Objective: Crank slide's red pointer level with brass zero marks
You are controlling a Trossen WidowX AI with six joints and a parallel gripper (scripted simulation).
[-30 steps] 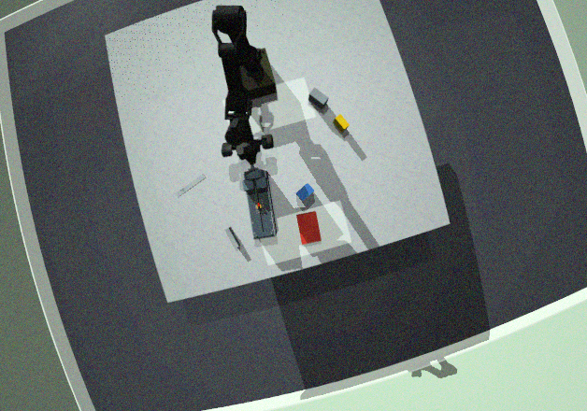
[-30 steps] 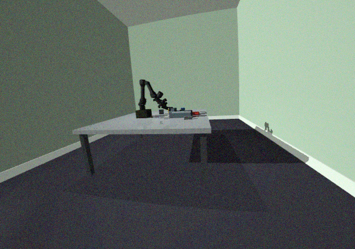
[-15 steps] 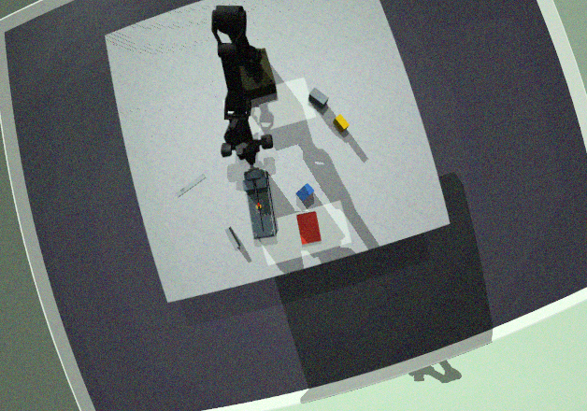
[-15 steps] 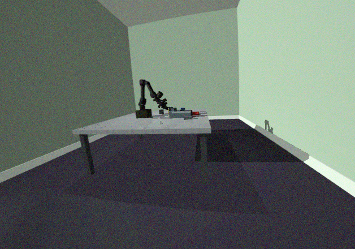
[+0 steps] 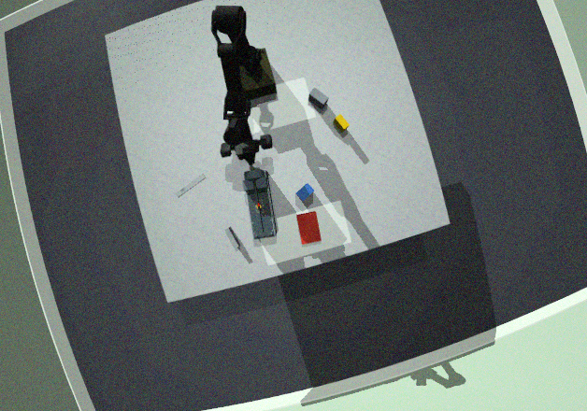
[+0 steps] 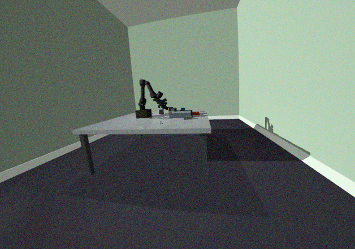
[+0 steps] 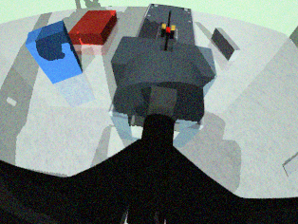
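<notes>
Now: the crank handle 2 cm behind my gripper tip and 3 cm above it. Also, from my gripper tip: red pointer: 15 cm ahead, 4 cm to the right, 1 cm below; then blue block: 18 cm ahead, 15 cm to the left, 5 cm below; then pale strip: 3 cm behind, 29 cm to the right, 9 cm below.
</notes>
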